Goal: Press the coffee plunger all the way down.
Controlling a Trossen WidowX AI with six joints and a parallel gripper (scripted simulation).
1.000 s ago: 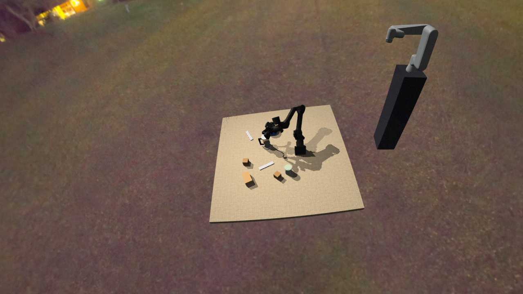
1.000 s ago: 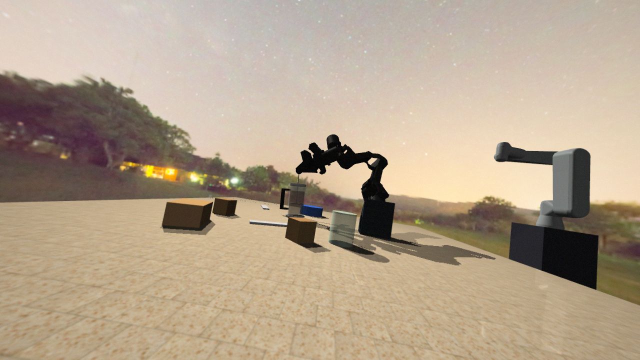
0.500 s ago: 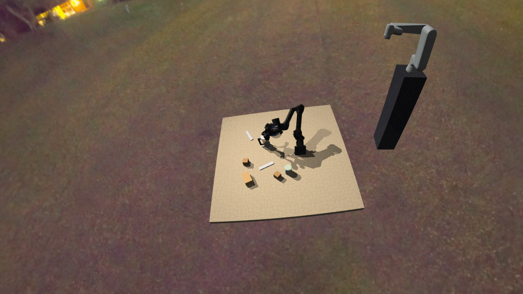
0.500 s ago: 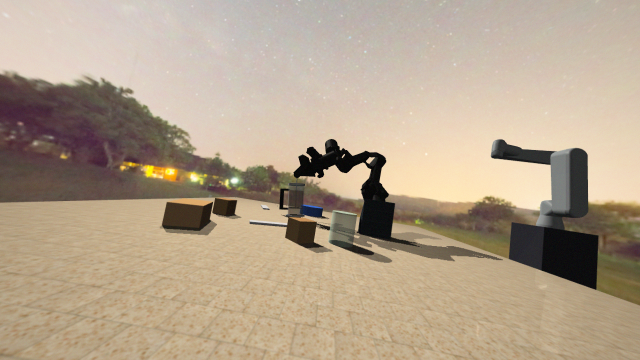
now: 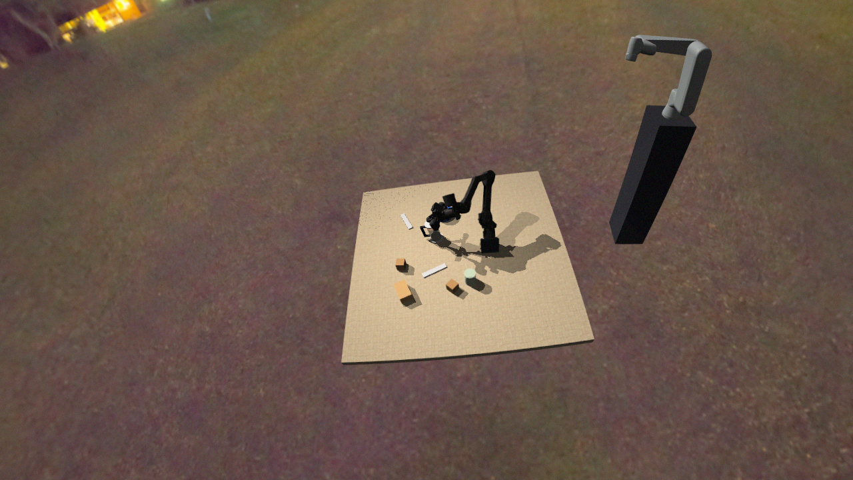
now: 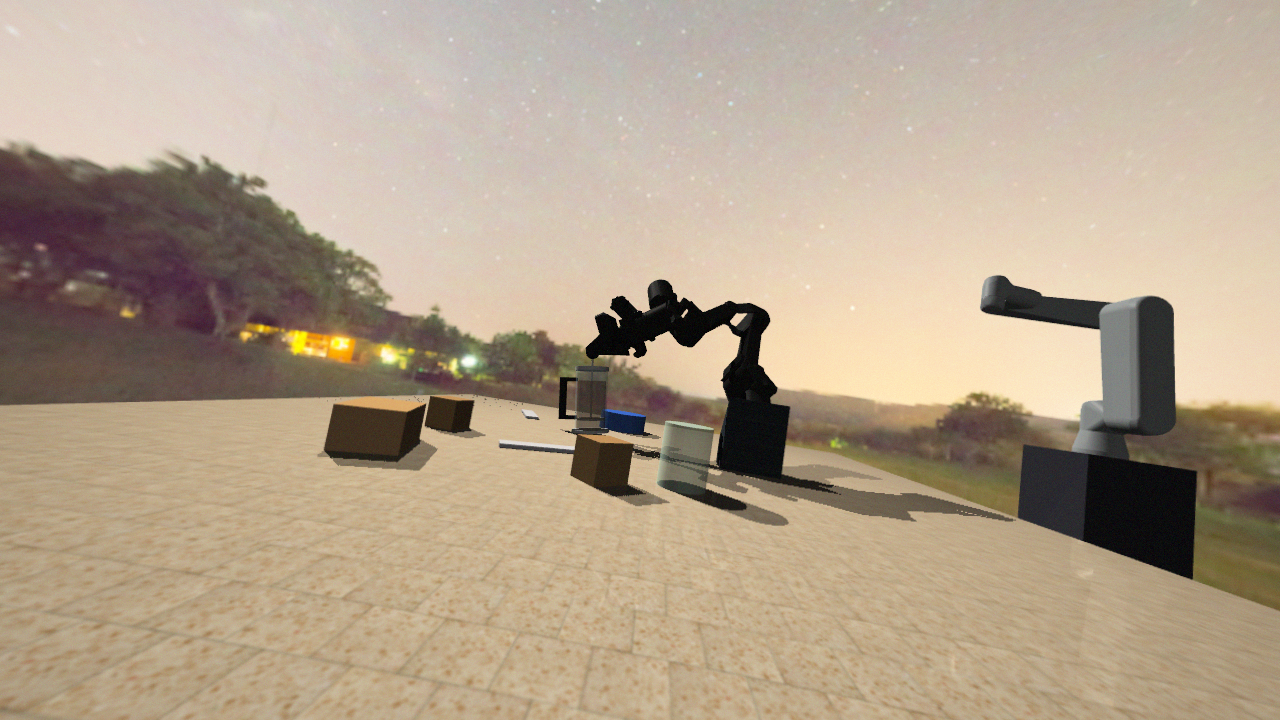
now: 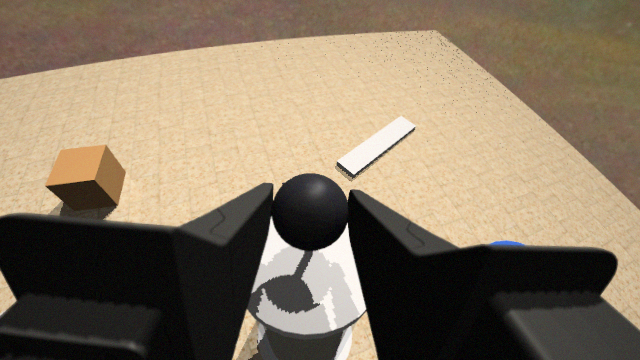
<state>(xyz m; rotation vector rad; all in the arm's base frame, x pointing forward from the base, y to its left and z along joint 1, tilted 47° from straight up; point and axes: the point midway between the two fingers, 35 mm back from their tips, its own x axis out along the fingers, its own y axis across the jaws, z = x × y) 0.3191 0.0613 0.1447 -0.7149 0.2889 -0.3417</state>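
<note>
My gripper tip is now 90 mm above the coffee press. Also, from my gripper tip: pale green cylinder (310 mm to the left, 260 mm behind, 140 mm below); blue block (200 mm to the right, 160 mm below, 50 mm behind).
</note>
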